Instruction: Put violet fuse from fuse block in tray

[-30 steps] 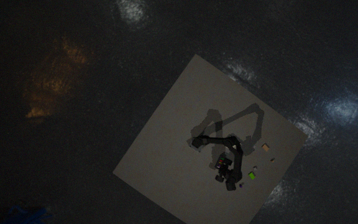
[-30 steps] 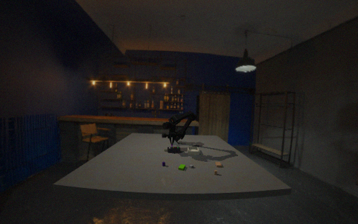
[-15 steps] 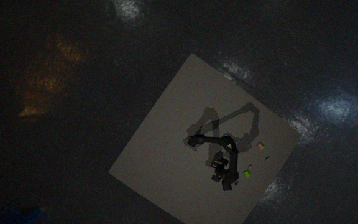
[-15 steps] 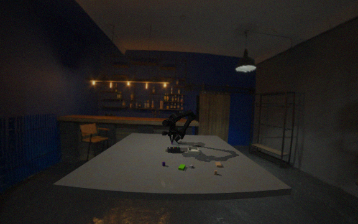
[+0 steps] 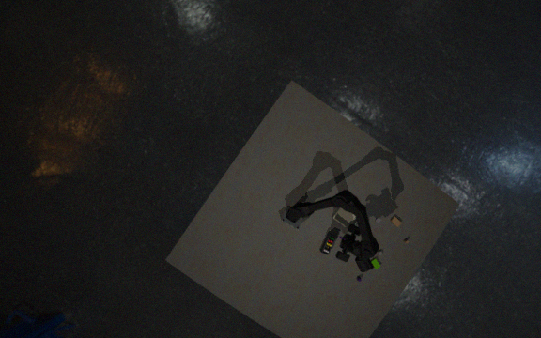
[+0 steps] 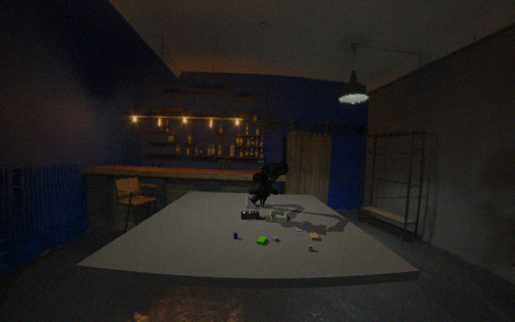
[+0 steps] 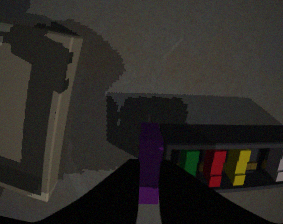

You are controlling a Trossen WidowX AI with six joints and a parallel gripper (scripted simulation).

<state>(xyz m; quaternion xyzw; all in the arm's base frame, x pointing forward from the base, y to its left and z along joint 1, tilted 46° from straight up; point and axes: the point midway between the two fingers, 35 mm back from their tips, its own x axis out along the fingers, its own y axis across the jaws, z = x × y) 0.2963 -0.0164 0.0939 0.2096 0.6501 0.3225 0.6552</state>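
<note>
The tray lies 11 cm to the left of my gripper tip, 9 cm below it and 2 cm behind it. Round my gripper tip: violet fuse: 1 cm below; green fuse: 7 cm below, 4 cm to the right, 3 cm behind; red fuse: 7 cm below, 6 cm to the right, 2 cm behind.
</note>
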